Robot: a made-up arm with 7 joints.
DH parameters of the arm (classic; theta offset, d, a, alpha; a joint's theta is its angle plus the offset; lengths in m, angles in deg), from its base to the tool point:
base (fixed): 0 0 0 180
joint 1: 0 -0.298 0 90
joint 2: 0 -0.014 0 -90
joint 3: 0 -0.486 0 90
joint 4: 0 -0.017 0 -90
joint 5: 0 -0.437 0 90
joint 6: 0 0 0 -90
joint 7: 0 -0.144 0 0
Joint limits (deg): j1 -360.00..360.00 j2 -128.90..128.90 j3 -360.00..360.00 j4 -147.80..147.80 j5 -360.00..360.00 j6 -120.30..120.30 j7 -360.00..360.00
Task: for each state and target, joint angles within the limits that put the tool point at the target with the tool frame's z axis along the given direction. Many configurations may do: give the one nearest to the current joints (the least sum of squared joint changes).
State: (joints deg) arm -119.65 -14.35 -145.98 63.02 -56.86 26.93 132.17
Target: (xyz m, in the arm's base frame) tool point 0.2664 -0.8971 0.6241 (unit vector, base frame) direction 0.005 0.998 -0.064
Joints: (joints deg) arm -128.39 -60.60 -112.66 41.25 -46.08 4.88 132.17
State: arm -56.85 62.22 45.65 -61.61 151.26 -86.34 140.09
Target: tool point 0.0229 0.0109 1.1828 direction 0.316 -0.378 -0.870
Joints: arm -66.55 31.02 -6.94 -68.76 147.22 -59.90 140.09
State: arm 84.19 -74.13 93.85 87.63 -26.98 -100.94 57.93
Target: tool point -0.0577 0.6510 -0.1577 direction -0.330 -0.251 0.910
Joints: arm 123.38 -111.55 105.84 82.52 -46.19 -81.37 57.93
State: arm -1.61 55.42 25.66 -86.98 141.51 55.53 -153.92
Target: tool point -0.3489 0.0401 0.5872 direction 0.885 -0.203 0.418
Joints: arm 24.33 26.57 -8.37 -127.45 158.89 14.31 -153.92
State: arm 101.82 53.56 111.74 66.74 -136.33 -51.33 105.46
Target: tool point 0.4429 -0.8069 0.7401 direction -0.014 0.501 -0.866
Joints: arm 50.84 74.56 119.33 17.81 -129.88 -39.26 105.46
